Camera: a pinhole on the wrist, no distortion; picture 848 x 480 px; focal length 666.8 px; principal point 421.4 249.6 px. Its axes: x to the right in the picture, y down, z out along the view. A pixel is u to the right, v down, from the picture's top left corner.
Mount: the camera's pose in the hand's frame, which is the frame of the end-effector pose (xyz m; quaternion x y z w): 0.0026 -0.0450 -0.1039 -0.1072 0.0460 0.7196 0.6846
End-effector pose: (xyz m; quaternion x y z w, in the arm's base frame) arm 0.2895 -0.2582 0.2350 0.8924 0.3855 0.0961 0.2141
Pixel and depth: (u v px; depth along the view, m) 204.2 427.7 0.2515
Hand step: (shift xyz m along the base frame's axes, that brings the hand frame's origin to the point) -0.0546 -0.0624 -0.1712
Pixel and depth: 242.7 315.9 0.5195
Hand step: 0.0345 -0.1531 -0.4144
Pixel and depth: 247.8 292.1 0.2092
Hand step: -0.0169 -0.0209 -0.1232
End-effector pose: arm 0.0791 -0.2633 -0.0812 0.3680 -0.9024 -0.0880 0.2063
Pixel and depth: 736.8 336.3 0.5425
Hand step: -0.2752 0.3177 -0.2667
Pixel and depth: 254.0 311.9 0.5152
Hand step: -0.0877 0.0182 -0.4259
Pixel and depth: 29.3 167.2 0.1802
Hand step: 0.0181 -0.0857 -0.1164
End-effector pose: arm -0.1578 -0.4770 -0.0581 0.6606 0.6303 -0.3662 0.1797
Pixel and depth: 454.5 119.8 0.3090
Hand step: -0.0152 -0.1205 -0.1649
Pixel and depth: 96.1 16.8 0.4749
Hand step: -0.2713 -0.1787 -0.3403
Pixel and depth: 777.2 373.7 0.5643
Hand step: 0.2646 -0.4265 -0.2115
